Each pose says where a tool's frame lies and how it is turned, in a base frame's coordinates. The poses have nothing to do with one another.
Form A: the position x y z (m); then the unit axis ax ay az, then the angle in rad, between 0 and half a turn.
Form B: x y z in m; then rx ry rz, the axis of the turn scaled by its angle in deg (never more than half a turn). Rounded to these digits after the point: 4 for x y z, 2 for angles.
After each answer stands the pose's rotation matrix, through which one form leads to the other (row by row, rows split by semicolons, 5 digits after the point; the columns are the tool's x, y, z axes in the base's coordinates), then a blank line. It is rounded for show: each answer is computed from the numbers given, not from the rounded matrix.
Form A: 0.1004, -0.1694, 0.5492, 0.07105, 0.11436, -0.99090, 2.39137
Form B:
0.1004, -0.1694, 0.5492, 9.73, 15.67, -135.77
-0.72280 0.68966 -0.04393; -0.66153 -0.70889 -0.24466; -0.19988 -0.14777 0.96861

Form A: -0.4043, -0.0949, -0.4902, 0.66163, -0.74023, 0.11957, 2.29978
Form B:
-0.4043, -0.0949, -0.4902, 87.18, -97.54, 15.76
0.06324 -0.90518 -0.42030; -0.72682 0.24683 -0.64095; 0.68391 0.34601 -0.64229

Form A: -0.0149, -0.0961, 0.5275, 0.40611, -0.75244, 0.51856, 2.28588
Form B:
-0.0149, -0.0961, 0.5275, 53.19, -98.55, 67.92
-0.38262 -0.89747 -0.21945; -0.11440 0.28171 -0.95265; 0.91680 -0.33940 -0.21046

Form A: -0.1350, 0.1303, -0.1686, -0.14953, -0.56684, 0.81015, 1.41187
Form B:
-0.1350, 0.1303, -0.1686, -12.10, -45.85, 65.54
0.17708 -0.72859 -0.66166; 0.87128 0.42871 -0.23890; 0.45772 -0.53419 0.71072

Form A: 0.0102, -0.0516, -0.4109, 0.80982, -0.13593, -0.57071, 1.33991
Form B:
0.0102, -0.0516, -0.4109, 62.17, -10.44, -43.81
0.73458 0.47068 -0.48873; -0.64046 0.24309 -0.72851; -0.22409 0.84816 0.48002

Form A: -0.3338, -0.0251, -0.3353, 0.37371, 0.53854, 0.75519, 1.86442
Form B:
-0.3338, -0.0251, -0.3353, 39.92, 57.53, 80.67
-0.10934 -0.46336 0.87940; 0.98238 0.08454 0.16669; -0.15159 0.88213 0.44595

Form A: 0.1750, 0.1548, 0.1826, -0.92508, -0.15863, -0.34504, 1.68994
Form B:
0.1750, 0.1548, 0.1826, -89.57, -15.36, -33.41
0.83864 0.50679 0.19963; -0.17841 -0.09071 0.97977; 0.51464 -0.85729 0.01434

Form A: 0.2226, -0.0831, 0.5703, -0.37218, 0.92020, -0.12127, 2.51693
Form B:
0.2226, -0.0831, 0.5703, -53.67, 132.70, -17.49
-0.56028 -0.54937 0.61990; -0.69121 0.72248 0.01555; -0.45641 -0.41977 -0.78452

